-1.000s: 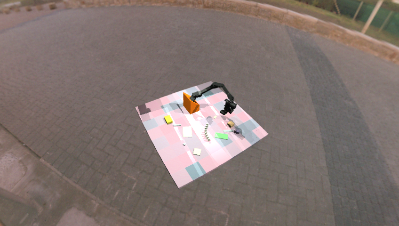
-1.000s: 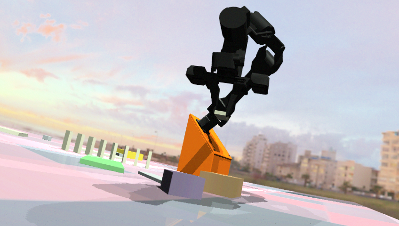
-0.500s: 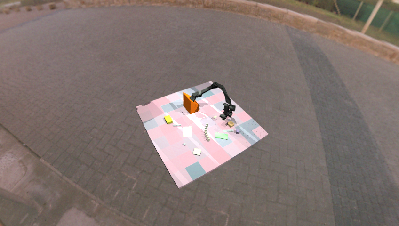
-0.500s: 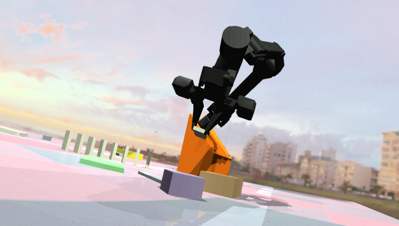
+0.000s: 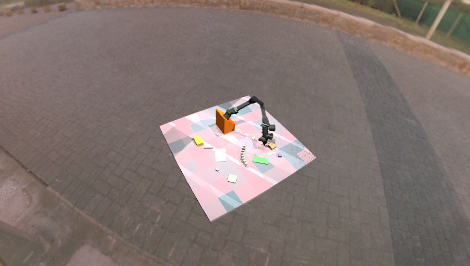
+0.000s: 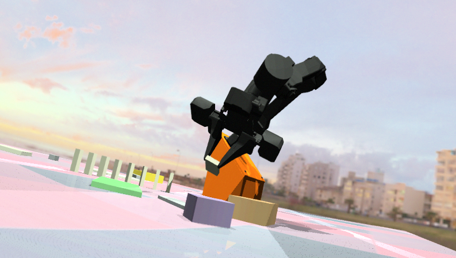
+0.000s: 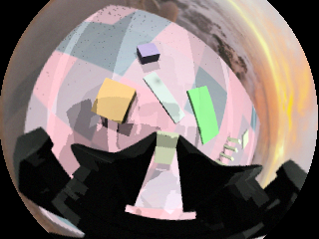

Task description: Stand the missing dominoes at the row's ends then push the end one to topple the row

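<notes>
The tan block is 20 mm ahead of my gripper tip, 100 mm to the left of it and 60 mm below it. From my gripper tip the other things lie so: cream tile: 100 mm ahead, 480 mm to the right, 70 mm below; green slab: 90 mm ahead, 120 mm to the right, 70 mm below; purple block: 160 mm ahead, 90 mm to the left, 60 mm below.
</notes>
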